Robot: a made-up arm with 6 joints. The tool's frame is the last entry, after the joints. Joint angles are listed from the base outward. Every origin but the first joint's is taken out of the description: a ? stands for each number. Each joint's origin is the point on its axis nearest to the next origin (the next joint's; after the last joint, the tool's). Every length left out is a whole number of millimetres.
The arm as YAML. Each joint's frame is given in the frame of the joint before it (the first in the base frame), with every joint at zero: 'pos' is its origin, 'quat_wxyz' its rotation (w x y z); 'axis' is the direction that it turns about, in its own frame. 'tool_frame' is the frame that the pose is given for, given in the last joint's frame.
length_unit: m
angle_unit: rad
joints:
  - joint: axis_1
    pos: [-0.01, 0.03, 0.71]
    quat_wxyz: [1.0, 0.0, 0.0, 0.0]
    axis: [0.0, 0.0, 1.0]
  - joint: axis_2
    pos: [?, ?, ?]
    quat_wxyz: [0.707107, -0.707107, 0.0, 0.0]
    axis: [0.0, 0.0, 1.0]
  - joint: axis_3
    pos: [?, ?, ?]
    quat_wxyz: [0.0, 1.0, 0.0, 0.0]
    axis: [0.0, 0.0, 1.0]
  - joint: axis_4
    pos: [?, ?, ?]
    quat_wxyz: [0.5, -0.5, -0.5, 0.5]
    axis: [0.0, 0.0, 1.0]
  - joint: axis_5
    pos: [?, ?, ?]
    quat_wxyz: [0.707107, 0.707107, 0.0, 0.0]
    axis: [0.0, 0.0, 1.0]
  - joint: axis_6
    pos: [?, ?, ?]
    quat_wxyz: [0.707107, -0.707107, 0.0, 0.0]
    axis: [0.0, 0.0, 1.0]
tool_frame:
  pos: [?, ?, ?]
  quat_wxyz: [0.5, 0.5, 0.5, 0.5]
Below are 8 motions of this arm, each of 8 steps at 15 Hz.
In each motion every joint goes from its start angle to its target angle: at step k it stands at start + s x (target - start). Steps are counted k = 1, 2, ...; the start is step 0. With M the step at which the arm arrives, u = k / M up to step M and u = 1 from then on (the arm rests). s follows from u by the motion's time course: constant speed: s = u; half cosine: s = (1 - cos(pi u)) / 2; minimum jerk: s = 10 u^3 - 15 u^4 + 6 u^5.
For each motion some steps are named. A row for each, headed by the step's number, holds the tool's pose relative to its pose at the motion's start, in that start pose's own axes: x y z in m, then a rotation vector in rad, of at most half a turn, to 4 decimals.
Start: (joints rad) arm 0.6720 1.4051 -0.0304 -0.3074 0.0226 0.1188
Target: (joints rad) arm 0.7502 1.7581 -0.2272 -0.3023 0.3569 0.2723
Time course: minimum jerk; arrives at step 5
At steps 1, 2, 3, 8:
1: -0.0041 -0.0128 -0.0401 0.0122 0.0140 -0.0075
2: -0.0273 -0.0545 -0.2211 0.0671 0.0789 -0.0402
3: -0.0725 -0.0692 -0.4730 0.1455 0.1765 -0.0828
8: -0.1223 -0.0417 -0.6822 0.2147 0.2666 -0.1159

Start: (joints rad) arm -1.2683 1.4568 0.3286 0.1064 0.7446 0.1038
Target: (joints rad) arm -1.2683 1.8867 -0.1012 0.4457 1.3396 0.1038
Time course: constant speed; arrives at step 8
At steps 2, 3, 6, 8:
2: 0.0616 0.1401 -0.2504 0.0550 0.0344 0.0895
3: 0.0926 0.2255 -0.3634 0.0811 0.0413 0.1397
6: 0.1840 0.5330 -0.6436 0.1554 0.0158 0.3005
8: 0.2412 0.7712 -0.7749 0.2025 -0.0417 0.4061

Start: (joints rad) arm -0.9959 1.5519 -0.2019 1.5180 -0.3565 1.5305
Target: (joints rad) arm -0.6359 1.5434 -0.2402 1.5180 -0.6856 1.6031
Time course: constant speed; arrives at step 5
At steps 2, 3, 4, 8:
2: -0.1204 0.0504 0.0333 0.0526 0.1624 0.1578
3: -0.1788 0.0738 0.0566 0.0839 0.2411 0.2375
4: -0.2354 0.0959 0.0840 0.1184 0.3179 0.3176
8: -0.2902 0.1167 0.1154 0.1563 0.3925 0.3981

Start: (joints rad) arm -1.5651 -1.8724 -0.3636 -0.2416 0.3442 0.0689
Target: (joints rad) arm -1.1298 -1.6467 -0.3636 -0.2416 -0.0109 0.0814
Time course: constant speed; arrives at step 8
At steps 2, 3, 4, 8:
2: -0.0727 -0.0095 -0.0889 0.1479 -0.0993 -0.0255
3: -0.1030 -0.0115 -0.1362 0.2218 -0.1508 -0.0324
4: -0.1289 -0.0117 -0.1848 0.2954 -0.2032 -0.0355
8: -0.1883 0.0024 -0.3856 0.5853 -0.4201 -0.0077

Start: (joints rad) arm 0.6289 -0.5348 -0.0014 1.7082 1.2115 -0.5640
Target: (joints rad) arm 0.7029 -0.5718 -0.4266 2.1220 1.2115 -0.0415
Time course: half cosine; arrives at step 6
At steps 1, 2, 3, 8:
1: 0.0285 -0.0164 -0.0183 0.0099 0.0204 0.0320
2: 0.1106 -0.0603 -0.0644 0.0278 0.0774 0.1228
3: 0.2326 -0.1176 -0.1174 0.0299 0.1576 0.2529
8: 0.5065 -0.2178 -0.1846 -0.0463 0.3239 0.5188

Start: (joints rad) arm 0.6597 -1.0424 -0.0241 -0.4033 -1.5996 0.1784
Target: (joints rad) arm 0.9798 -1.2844 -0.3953 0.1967 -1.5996 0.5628
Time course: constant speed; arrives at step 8
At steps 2, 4, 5, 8:
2: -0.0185 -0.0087 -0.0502 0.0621 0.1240 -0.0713
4: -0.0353 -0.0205 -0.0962 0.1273 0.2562 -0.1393
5: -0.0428 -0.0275 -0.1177 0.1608 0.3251 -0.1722
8: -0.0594 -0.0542 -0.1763 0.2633 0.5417 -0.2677

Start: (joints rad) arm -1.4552 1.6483 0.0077 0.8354 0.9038 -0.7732
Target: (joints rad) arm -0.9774 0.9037 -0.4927 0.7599 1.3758 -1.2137
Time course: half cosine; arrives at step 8
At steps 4, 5, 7, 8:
4: 0.3887 0.0088 0.2453 -0.1040 -0.0356 0.3238
5: 0.5496 0.0342 0.2960 -0.1152 -0.0593 0.4660
7: 0.7715 0.0930 0.3290 -0.1014 -0.1017 0.6783
8: 0.8014 0.1035 0.3303 -0.0966 -0.1085 0.7090

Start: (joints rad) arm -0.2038 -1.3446 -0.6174 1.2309 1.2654 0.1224
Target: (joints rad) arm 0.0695 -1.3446 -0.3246 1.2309 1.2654 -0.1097
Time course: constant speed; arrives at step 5
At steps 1, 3, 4, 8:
1: -0.0752 -0.0137 0.0175 -0.0519 -0.0177 -0.0538
3: -0.2279 -0.0152 0.0558 -0.1563 -0.0528 -0.1608
4: -0.3040 -0.0025 0.0754 -0.2087 -0.0701 -0.2140
8: -0.3791 0.0192 0.0946 -0.2612 -0.0870 -0.2669

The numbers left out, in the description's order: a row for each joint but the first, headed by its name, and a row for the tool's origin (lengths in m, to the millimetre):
axis_2: 0.01 0.06 0.0
axis_3: 0.0 -0.83 0.0
axis_4: 1.27 0.03 0.0
axis_5: -0.01 -0.32 0.0
axis_6: -0.02 -0.05 0.0
tool: -0.02 0.02 0.0

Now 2 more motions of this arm.
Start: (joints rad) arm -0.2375 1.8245 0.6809 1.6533 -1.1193 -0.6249
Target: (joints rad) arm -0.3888 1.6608 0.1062 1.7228 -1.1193 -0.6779
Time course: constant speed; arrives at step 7
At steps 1, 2, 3, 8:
1: 0.0471 -0.0241 -0.0457 0.0231 0.0413 0.0263
2: 0.0936 -0.0437 -0.0949 0.0452 0.0824 0.0538
3: 0.1393 -0.0585 -0.1474 0.0663 0.1231 0.0824
8: 0.3083 -0.0685 -0.3847 0.1406 0.2822 0.2086

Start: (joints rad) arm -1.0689 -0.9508 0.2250 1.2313 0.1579 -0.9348
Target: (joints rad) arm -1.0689 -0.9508 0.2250 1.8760 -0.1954 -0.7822
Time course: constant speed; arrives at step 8
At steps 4, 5, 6, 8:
4: 0.0697 -0.0108 0.0438 0.1271 0.3981 -0.1231
5: 0.0890 -0.0131 0.0517 0.1530 0.4983 -0.1573
6: 0.1089 -0.0152 0.0582 0.1764 0.5986 -0.1929
8: 0.1501 -0.0188 0.0671 0.2156 0.7989 -0.2685

